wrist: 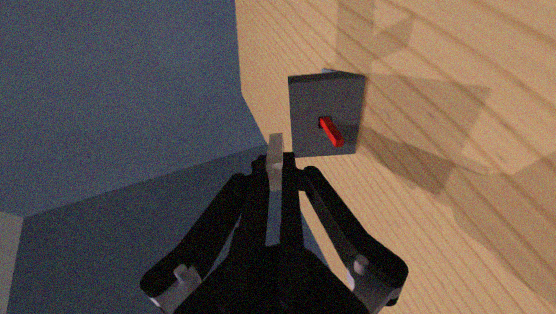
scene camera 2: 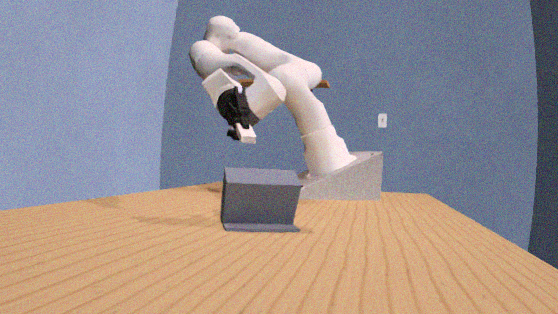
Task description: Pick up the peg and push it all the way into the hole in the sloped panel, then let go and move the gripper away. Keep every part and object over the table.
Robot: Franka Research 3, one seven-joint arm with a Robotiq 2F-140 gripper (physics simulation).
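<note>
The red peg (wrist: 331, 132) sticks out of the hole in the dark grey sloped panel (wrist: 305, 100) (scene camera 2: 260, 205) in the wrist view, with its inner end at the hole and a long part outside, tilted toward the lower right. In the scene view the panel's back side shows, and the peg and the hole are hidden. My gripper (wrist: 277, 144) (scene camera 2: 245, 135) is shut with its pads together and holds nothing. It is in the air above and behind the panel, apart from the peg, which lies up and to the right of the fingertips in the wrist view.
The wooden table (scene camera 2: 400, 260) (wrist: 425, 225) carries the panel. The grey wedge-shaped robot base (scene camera 2: 350, 182) stands behind it on the right. The table's edge (wrist: 242, 94) runs just left of the panel in the wrist view. Arm shadows fall on the table.
</note>
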